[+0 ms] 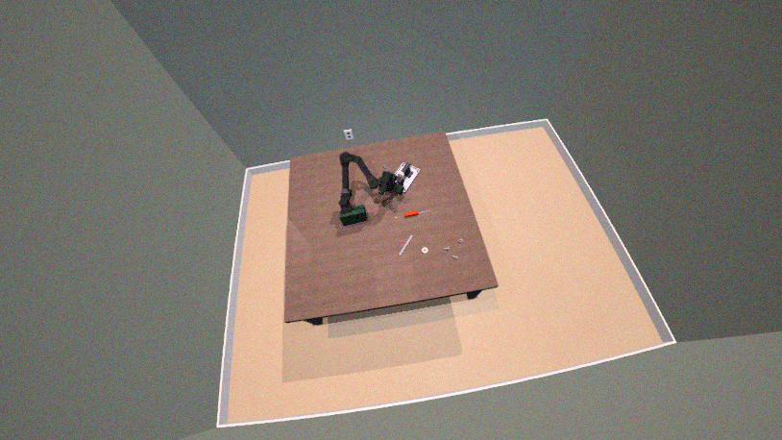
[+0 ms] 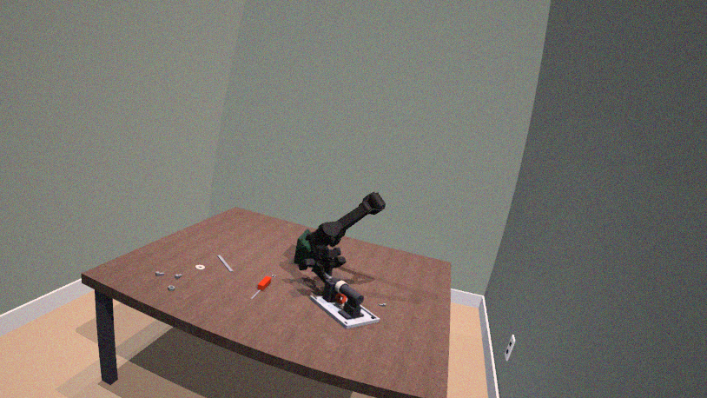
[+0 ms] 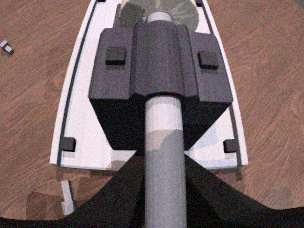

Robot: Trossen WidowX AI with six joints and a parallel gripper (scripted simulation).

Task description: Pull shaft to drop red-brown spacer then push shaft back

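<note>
My gripper tip is now 50 mm to the right of the shaft, 40 mm short of it and 30 mm below it. Also, from my gripper tip: red-brown spacer (60 mm to the left, 40 mm ahead, 30 mm below); then orange-handled screwdriver (230 mm to the right, 100 mm ahead, 50 mm below).
</note>
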